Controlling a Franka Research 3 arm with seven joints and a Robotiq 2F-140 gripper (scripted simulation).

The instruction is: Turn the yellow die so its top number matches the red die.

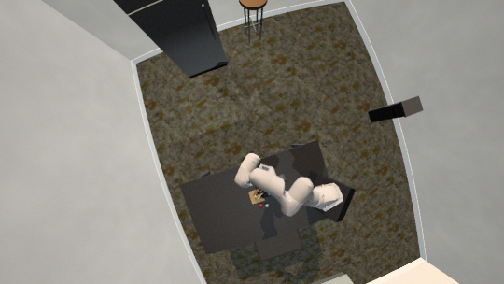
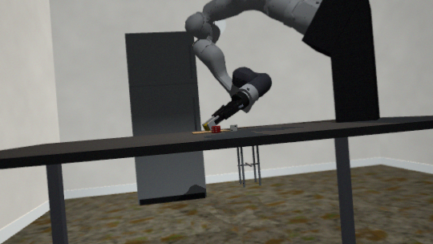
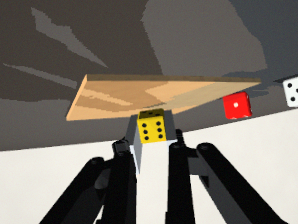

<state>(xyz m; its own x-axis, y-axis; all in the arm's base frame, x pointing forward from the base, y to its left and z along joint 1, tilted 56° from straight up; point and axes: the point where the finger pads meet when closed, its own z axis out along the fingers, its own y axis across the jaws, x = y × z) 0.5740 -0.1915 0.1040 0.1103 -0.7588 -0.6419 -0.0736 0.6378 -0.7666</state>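
Now: the yellow die 20 mm ahead of my hand and 10 mm below it. From my hand the other things lie so: white die (140 mm to the left, 20 mm below); red die (100 mm to the left, 40 mm ahead, 20 mm below); tan mat (40 mm below, 10 mm ahead).
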